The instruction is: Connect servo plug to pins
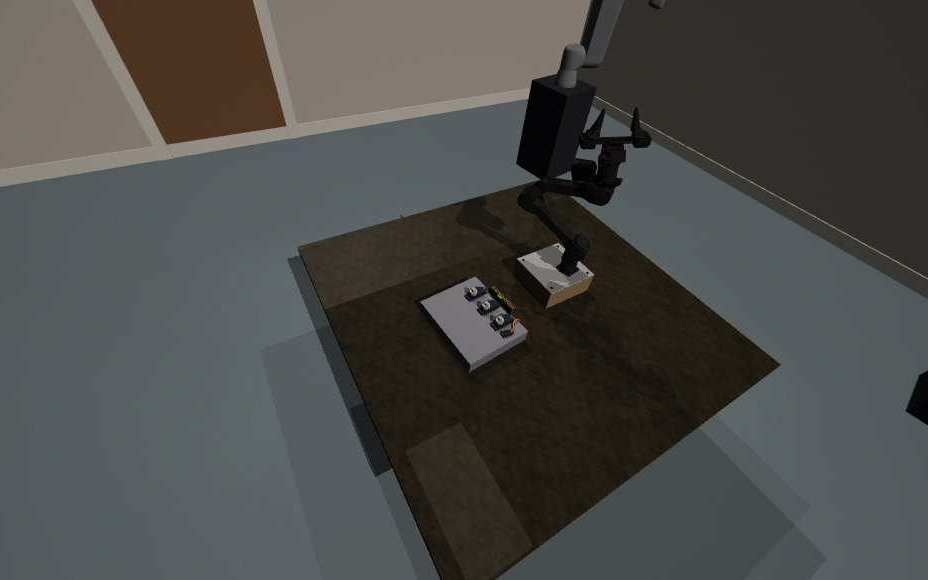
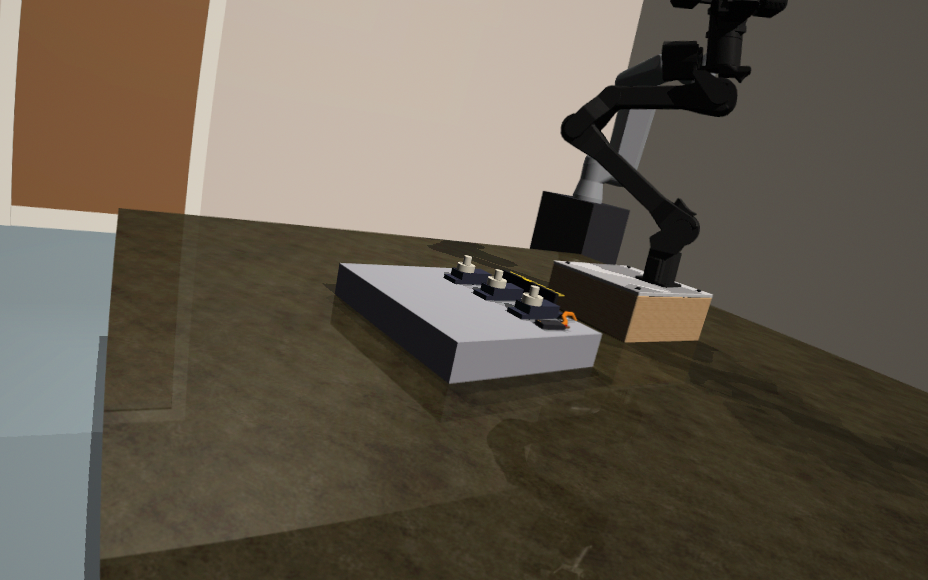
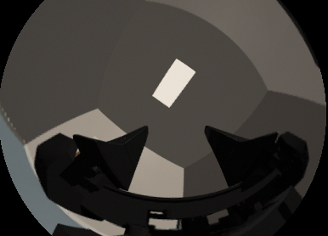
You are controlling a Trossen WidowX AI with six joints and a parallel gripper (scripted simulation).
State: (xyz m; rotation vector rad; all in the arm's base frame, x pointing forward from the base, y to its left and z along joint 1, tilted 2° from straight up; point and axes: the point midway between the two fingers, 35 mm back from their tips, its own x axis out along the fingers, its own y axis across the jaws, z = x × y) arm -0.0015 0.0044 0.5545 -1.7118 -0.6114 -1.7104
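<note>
My gripper tip is 60 cm above the yellow-green band, 29 cm short of it and 4 cm to the left of it. The rest, counted from my gripper tip: grey holder slab (65 cm below, 45 cm ahead, 4 cm to the right).
</note>
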